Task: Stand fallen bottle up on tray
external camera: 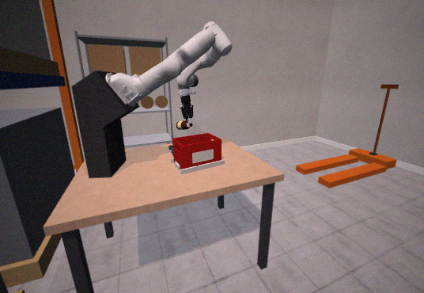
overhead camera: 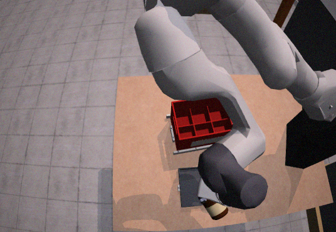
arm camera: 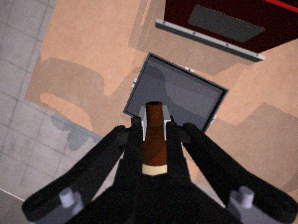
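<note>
My hand is 5 cm to the right of the bottle, 3 cm above it and 1 cm past it. Also, from my hand: crate: 29 cm to the right, 16 cm behind, 13 cm below; then grey tray: 21 cm below, 6 cm behind, 2 cm to the right.
</note>
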